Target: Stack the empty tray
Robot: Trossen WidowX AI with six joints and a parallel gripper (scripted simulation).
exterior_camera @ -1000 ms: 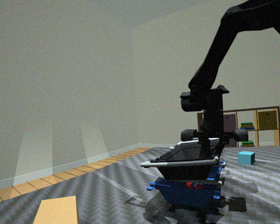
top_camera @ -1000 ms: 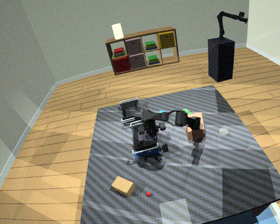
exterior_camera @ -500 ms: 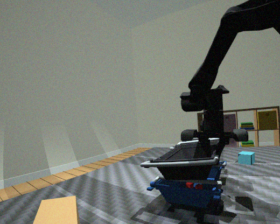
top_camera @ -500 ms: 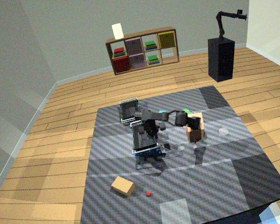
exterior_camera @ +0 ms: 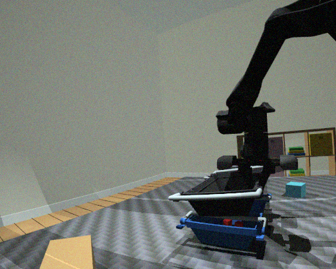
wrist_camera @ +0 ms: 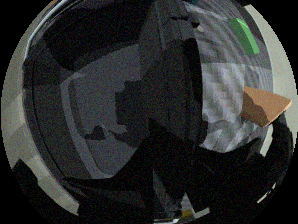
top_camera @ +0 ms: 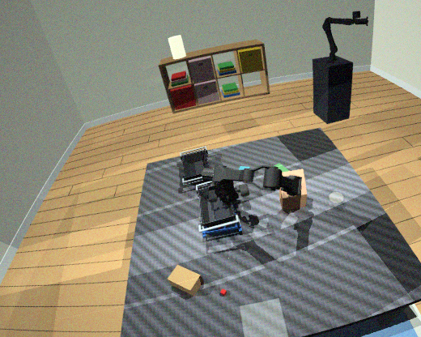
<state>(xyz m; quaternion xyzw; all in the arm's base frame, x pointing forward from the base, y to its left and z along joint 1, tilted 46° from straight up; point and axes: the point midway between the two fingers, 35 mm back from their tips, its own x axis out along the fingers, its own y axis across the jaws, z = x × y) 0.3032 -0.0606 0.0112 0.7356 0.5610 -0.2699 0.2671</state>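
My gripper tip is 6 cm short of the dark tray, 3 cm below it and 1 cm to the left of it. Round my gripper tip: cyan cube (29 cm to the right, 15 cm behind, 6 cm below); then flat tan block (31 cm to the left, 28 cm ahead, 6 cm below); then green block (34 cm behind, 19 cm to the right, 7 cm below).
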